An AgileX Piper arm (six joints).
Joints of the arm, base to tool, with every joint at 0 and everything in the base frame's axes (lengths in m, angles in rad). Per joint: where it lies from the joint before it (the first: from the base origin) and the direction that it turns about. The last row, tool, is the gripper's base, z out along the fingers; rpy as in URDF.
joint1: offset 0 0 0.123 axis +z
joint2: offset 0 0 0 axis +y
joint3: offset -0.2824 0 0.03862 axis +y
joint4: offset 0.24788 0 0.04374 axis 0.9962 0 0.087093
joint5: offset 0 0 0 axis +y
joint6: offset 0.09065 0 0.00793 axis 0.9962 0 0.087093
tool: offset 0 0 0 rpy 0 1.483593 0
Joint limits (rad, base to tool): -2.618..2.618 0..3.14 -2.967..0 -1.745..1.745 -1.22..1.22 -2.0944..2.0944
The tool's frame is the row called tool.
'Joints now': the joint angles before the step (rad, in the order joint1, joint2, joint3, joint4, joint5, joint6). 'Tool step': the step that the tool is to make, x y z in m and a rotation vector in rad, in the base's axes. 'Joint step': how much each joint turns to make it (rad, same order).
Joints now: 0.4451 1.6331 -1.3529 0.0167 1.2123 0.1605
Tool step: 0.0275 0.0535 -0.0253 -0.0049 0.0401 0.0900
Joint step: 0.0950 0.1991 -0.1663 0.0146 0.0047 0.0021
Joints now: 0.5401 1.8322 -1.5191 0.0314 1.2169 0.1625
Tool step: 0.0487 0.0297 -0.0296 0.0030 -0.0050 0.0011
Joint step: 0.0010 0.2268 -0.2342 0.0000 0.0016 0.0000
